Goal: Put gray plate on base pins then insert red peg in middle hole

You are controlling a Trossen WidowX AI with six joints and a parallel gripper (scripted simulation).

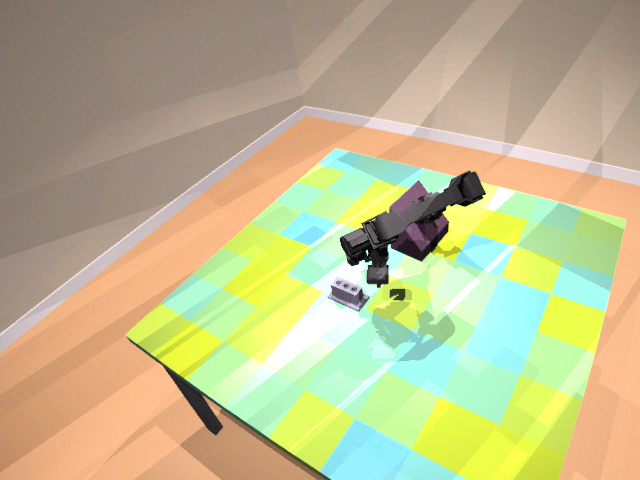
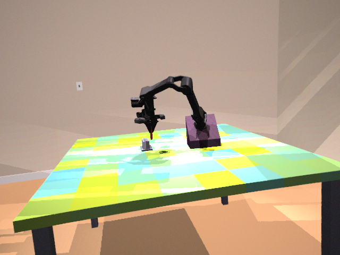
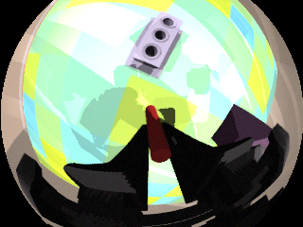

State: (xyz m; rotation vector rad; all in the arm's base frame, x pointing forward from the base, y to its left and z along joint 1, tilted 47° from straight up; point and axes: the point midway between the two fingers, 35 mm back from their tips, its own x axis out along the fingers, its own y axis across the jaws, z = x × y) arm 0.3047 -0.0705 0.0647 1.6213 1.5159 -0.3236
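The gray plate is 20 mm ahead of my gripper tip, 110 mm to the right of it and 70 mm below it. From my gripper tip the other things lie so: dark base: 20 mm ahead, 110 mm to the right, 110 mm below; then red peg: right at my gripper tip.
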